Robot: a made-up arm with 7 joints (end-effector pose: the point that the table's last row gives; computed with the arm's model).
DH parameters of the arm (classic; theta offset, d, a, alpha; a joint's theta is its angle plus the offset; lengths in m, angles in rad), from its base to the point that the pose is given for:
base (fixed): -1.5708 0.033 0 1.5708
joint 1: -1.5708 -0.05 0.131 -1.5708
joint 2: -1.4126 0 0.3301 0
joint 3: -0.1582 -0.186 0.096 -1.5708
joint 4: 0 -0.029 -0.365 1.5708
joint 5: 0 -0.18 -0.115 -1.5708
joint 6: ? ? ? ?
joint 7: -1.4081 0 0.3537 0
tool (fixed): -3.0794 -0.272 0 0
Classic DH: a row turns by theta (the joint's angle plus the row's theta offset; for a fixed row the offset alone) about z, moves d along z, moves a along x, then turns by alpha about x.
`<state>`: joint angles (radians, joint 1 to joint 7).
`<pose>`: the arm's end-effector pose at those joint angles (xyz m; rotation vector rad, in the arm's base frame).
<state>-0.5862 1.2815 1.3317 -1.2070 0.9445 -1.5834 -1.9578</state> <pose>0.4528 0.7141 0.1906 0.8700 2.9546 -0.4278</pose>
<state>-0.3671 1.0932 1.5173 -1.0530 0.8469 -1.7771 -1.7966</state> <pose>0.2585 0.5905 0.1091 1.2020 2.7273 -0.4805</pose>
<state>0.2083 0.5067 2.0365 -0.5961 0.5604 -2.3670 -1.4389</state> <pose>-0.2475 0.2513 0.0553 1.8620 2.1148 -0.6667</pose>
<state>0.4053 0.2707 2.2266 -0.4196 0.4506 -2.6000 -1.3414</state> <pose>-0.3835 0.1817 0.1241 2.0451 1.8562 -0.8060</pose>
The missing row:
joint 6: -1.3459 0 -0.121 3.1416
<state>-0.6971 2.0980 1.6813 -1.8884 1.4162 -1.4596 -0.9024</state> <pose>0.3324 0.5148 0.5498 2.5736 0.3640 -0.3222</pose>
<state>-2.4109 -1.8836 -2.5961 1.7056 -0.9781 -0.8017 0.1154</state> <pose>0.0926 -0.1793 0.0536 -2.0100 0.8983 1.2633</pose>
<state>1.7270 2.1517 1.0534 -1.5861 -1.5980 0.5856 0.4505</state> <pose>0.7131 -0.5646 -0.1594 1.9288 2.3587 -0.1381</pose>
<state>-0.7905 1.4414 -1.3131 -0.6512 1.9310 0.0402 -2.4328</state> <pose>-0.0365 0.5618 0.6933 -2.8720 -0.3918 1.1789</pose>
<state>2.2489 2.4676 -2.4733 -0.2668 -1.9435 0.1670 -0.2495</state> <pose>0.2842 -0.4376 -0.4732 1.9526 -0.9355 2.2544</pose>
